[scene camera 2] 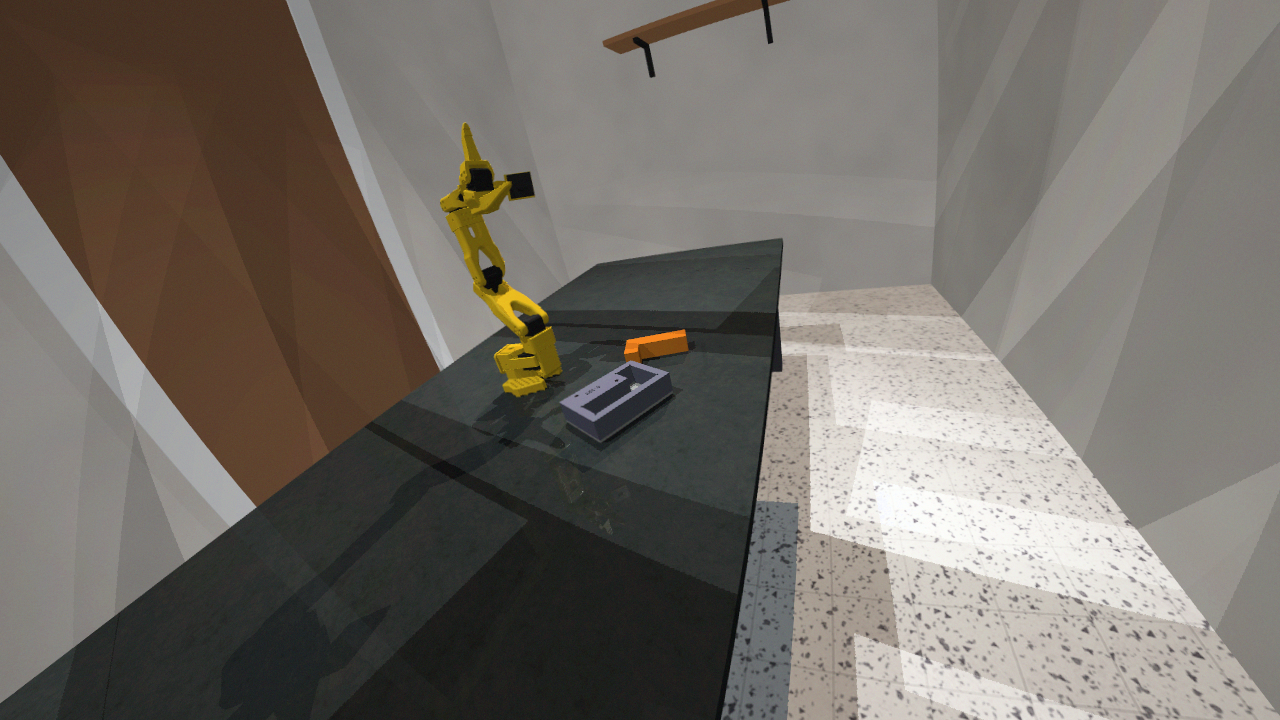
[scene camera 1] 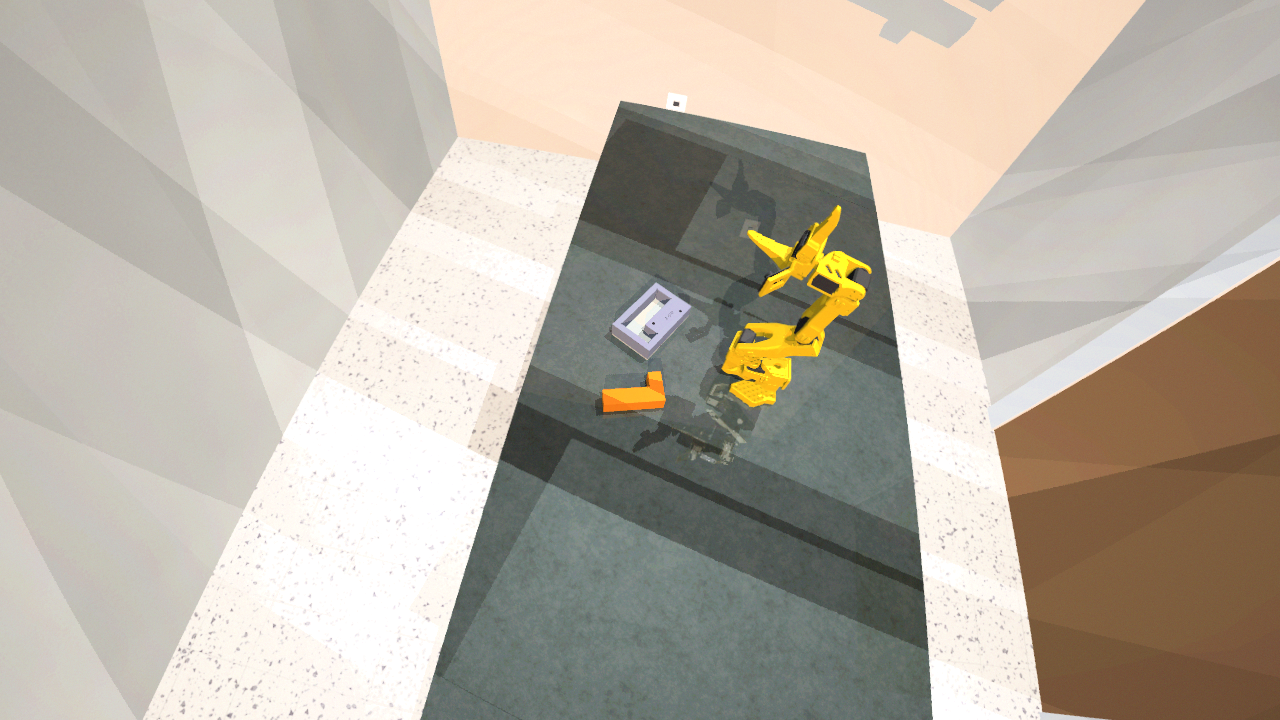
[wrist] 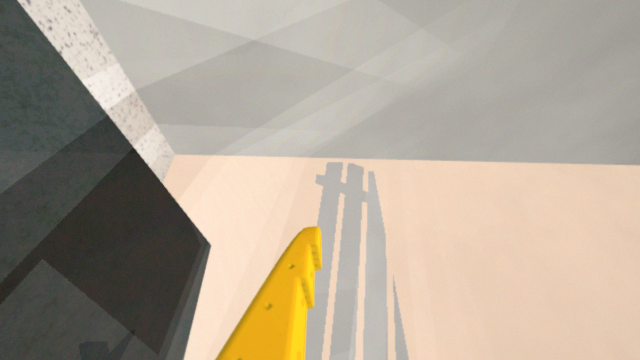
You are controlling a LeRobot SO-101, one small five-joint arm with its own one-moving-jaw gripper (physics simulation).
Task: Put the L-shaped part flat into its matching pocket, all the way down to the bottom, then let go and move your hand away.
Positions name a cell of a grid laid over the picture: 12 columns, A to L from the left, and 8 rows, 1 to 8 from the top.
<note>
An orange L-shaped part (scene camera 1: G5) rests on the table. Further things: a grey pocket block (scene camera 2: F5).
The orange L-shaped part is seen too in scene camera 2 (scene camera 2: F4). The grey pocket block also shows in scene camera 1 (scene camera 1: G4). The wrist view does not show the orange L-shaped part: it is out of frame.
</note>
